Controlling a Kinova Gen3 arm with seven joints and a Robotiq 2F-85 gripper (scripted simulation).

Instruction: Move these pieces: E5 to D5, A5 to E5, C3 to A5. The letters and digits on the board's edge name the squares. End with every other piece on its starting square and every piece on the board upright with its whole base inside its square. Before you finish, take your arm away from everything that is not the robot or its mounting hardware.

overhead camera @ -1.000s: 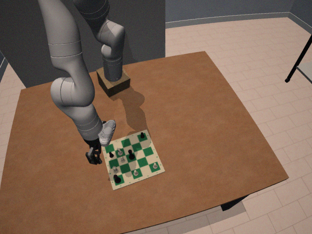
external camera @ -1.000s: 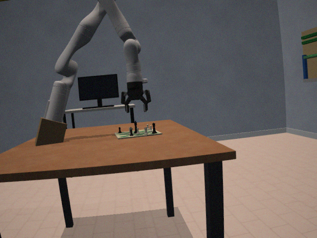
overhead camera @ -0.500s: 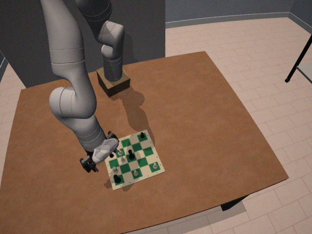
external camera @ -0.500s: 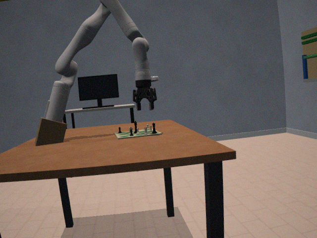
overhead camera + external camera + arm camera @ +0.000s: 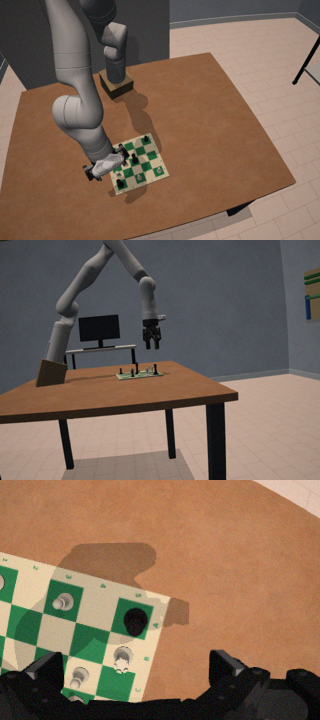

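My gripper is now 11 cm above the white rook and 4 cm past it. Round my hand: tall black piece 10 cm below, 8 cm to the left, 8 cm behind; chessboard 13 cm below, 8 cm behind, 7 cm to the left.
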